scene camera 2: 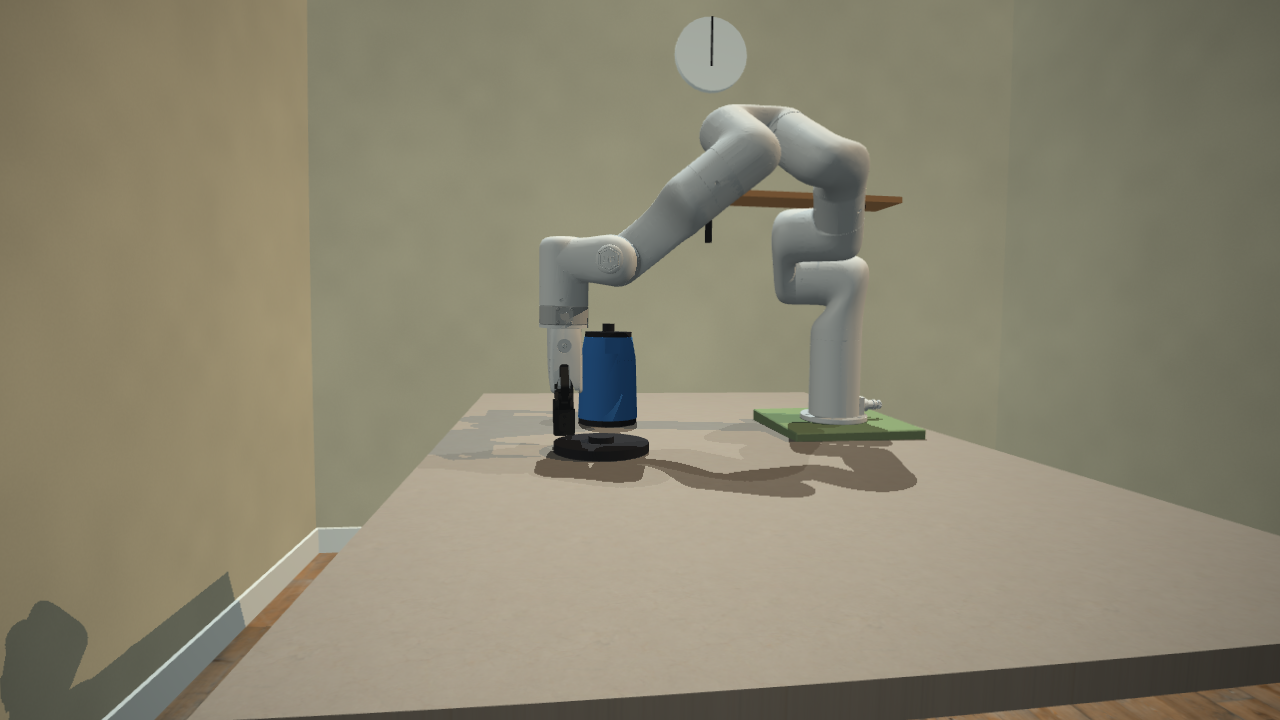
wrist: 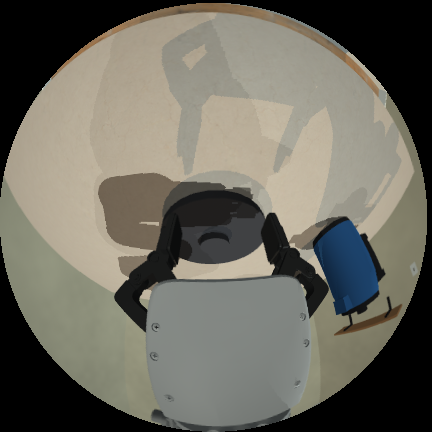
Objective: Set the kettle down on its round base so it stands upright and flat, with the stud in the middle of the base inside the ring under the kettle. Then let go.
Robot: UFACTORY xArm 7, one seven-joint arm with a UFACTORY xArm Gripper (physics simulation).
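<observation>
The blue kettle (scene camera 2: 608, 380) (wrist: 346, 265) with black lid and bottom band stands upright on the table, apart from its base. In the scene view it shows behind the base; in the wrist view it is right of the fingers, with its black handle (wrist: 372, 256) on the far side. The round black base (scene camera 2: 617, 450) (wrist: 250, 236) lies flat, its raised stud (scene camera 2: 601, 438) (wrist: 214, 241) uncovered. My gripper (scene camera 2: 563, 431) (wrist: 222, 222) is open and empty, pointing down, low at the base. Its fingers show at either side of the base in the wrist view. The kettle's underside ring is hidden.
The robot arm stands on a green plate (scene camera 2: 859, 431) at the right rear of the table (scene camera 2: 716, 573). A brown wall shelf (scene camera 2: 881, 203) (wrist: 370, 321) and a round clock (scene camera 2: 693, 53) are on the back wall. Shadows fall around the base.
</observation>
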